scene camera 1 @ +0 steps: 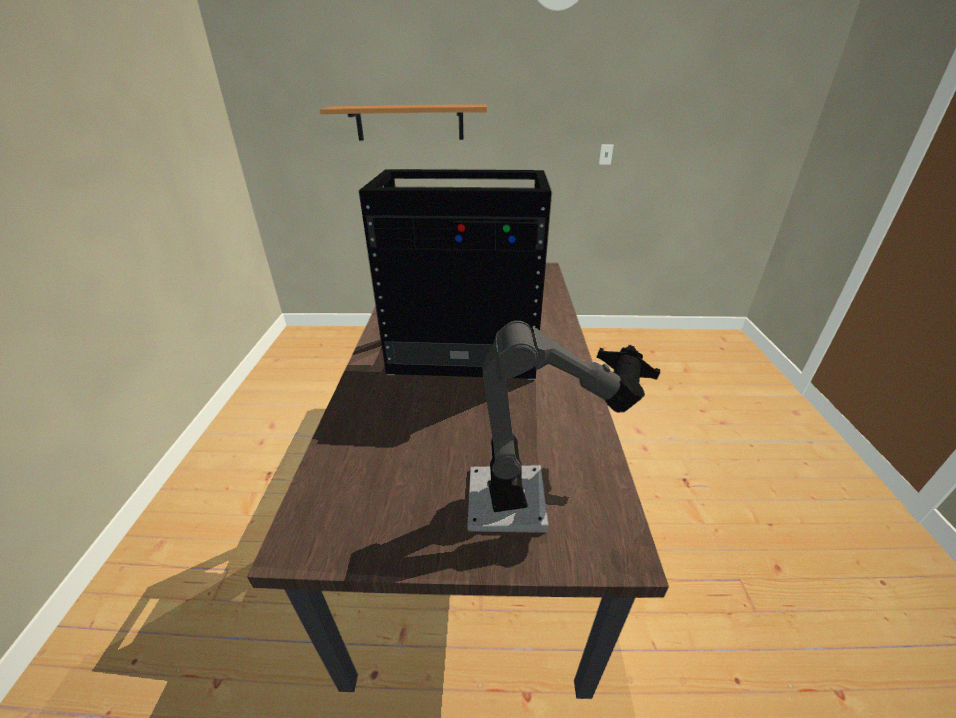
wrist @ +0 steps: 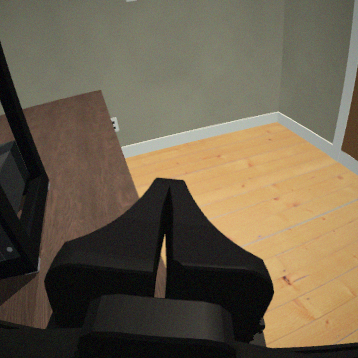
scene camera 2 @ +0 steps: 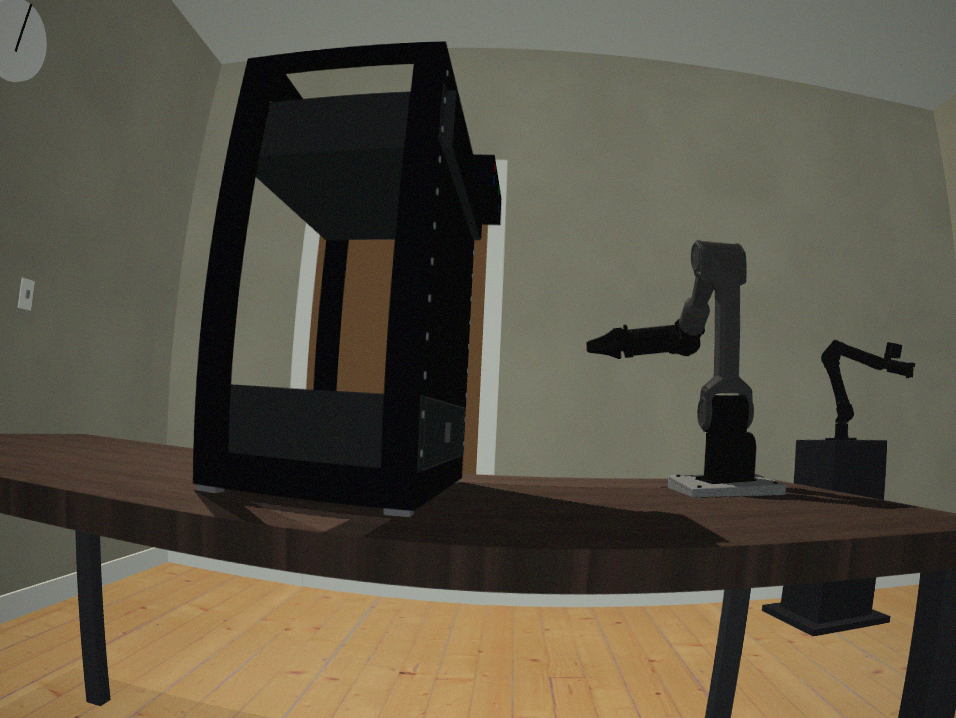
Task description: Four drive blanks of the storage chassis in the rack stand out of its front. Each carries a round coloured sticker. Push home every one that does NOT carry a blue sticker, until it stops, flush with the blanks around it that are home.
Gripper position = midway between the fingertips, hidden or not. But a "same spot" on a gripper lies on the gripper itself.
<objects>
my gripper: scene camera 1 630,348; wrist; scene camera 2
same spot on my gripper: (scene camera 2: 607,345) = (wrist: 154,282)
</objects>
